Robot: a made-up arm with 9 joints. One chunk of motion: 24 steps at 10 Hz.
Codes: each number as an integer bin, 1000 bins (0 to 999) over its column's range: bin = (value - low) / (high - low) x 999, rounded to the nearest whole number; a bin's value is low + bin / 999 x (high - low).
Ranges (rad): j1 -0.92..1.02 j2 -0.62..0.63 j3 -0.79..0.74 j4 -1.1..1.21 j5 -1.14..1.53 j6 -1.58..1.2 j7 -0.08..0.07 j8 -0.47..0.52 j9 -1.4..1
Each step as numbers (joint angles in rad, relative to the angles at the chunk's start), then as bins.
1 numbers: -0.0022 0.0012 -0.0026 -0.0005 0.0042 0.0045 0.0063 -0.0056 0.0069
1 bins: 473 496 514 475 428 569 575 469 586
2 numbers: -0.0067 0.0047 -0.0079 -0.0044 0.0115 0.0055 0.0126 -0.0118 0.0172
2 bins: 470 499 511 474 431 570 617 462 590
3 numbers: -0.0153 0.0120 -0.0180 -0.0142 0.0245 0.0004 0.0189 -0.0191 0.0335
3 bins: 466 505 504 470 436 568 659 455 597
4 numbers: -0.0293 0.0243 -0.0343 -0.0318 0.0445 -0.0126 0.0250 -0.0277 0.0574
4 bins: 459 515 493 462 443 563 699 446 607
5 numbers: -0.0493 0.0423 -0.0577 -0.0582 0.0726 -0.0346 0.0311 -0.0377 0.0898
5 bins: 448 529 478 451 454 555 740 436 620
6 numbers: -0.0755 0.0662 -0.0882 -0.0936 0.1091 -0.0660 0.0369 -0.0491 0.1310
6 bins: 435 548 458 435 467 544 779 425 637
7 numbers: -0.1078 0.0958 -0.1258 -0.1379 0.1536 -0.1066 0.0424 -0.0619 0.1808
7 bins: 418 572 434 416 484 529 815 412 658
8 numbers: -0.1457 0.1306 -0.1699 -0.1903 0.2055 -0.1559 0.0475 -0.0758 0.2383
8 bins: 399 600 405 393 503 512 849 398 682
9 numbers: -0.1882 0.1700 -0.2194 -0.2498 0.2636 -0.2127 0.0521 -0.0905 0.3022
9 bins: 377 631 373 368 525 491 880 383 709
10 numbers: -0.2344 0.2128 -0.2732 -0.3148 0.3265 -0.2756 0.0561 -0.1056 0.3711
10 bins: 353 666 337 340 549 469 906 368 737
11 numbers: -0.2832 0.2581 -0.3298 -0.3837 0.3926 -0.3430 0.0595 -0.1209 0.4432
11 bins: 328 702 300 310 573 445 929 352 767
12 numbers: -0.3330 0.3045 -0.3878 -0.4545 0.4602 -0.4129 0.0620 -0.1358 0.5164
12 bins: 302 739 263 279 599 419 946 337 798
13 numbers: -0.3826 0.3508 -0.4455 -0.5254 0.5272 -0.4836 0.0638 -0.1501 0.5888
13 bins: 277 776 225 248 624 394 958 323 828
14 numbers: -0.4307 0.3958 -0.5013 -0.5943 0.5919 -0.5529 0.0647 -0.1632 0.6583
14 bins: 252 812 189 219 648 369 964 310 857
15 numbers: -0.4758 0.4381 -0.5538 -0.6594 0.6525 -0.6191 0.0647 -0.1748 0.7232
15 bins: 229 846 154 191 671 345 964 298 884
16 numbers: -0.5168 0.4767 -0.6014 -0.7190 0.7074 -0.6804 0.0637 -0.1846 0.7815
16 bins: 208 876 123 165 691 323 957 288 908
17 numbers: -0.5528 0.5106 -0.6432 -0.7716 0.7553 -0.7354 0.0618 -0.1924 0.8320
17 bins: 189 904 96 142 709 304 944 280 929
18 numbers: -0.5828 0.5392 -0.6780 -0.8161 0.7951 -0.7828 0.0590 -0.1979 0.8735
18 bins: 174 926 73 123 724 286 926 275 946
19 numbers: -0.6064 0.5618 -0.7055 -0.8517 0.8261 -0.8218 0.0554 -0.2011 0.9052
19 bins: 161 944 55 107 736 272 902 271 960
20 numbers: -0.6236 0.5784 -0.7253 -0.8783 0.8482 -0.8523 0.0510 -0.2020 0.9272
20 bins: 153 958 42 96 744 262 872 270 969
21 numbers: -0.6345 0.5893 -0.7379 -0.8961 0.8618 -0.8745 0.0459 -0.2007 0.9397
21 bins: 147 966 34 88 749 254 838 272 974
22 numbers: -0.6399 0.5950 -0.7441 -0.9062 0.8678 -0.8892 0.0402 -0.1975 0.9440
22 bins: 144 971 30 84 751 248 801 275 976
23 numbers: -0.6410 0.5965 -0.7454 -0.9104 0.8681 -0.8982 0.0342 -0.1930 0.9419
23 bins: 144 972 29 82 751 245 761 280 975
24 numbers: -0.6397 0.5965 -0.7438 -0.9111 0.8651 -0.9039 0.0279 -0.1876 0.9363
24 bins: 144 972 30 82 750 243 719 285 972
